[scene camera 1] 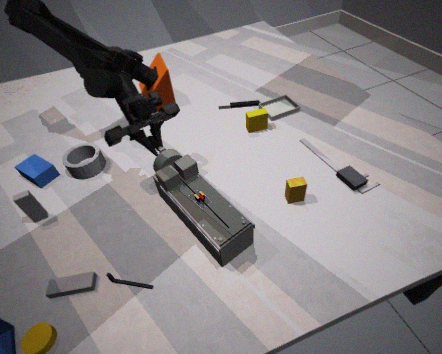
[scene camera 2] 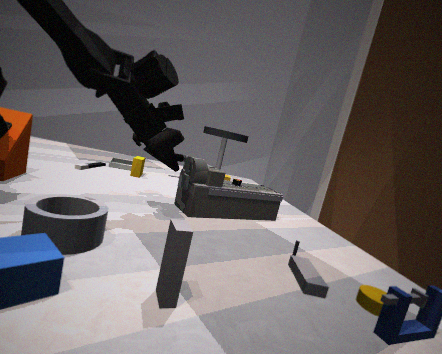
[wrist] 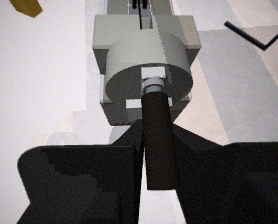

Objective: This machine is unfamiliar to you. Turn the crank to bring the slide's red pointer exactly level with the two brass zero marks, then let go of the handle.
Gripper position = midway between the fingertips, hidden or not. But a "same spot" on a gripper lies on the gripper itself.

Scene:
My gripper shows in scene camera 1, in scene camera 2 and in the wrist view (150,124). The same spot on my gripper: (scene camera 2: 169,159) is (scene camera 1: 146,146).

